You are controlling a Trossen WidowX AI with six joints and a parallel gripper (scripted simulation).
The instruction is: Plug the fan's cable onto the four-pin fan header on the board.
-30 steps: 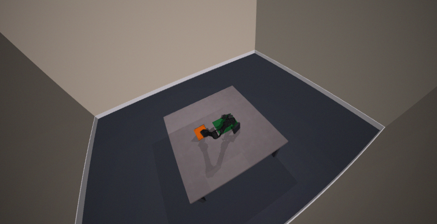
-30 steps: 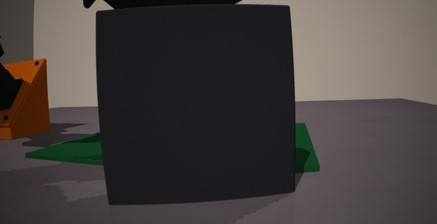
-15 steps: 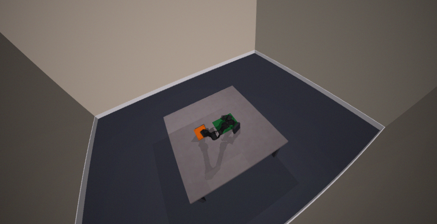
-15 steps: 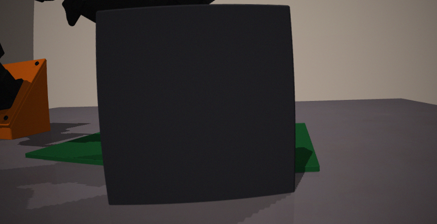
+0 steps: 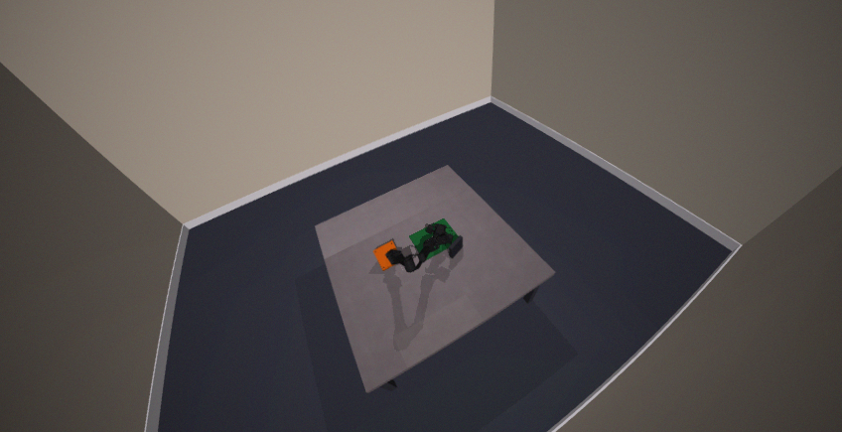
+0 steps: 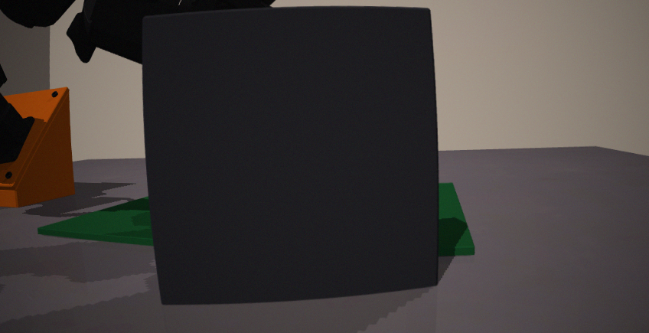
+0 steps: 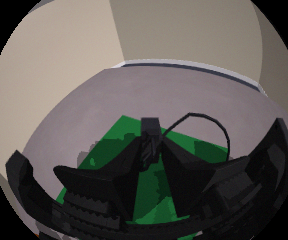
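My gripper tip is now 8 cm past the four-pin fan header, 8 cm above it and 3 cm to the right of it. The rest, counted from my gripper tip: green board: 9 cm below, 8 cm behind, 2 cm to the left; dark fan plug: 1 cm below; black fan: 15 cm to the right, 3 cm behind, 2 cm below.
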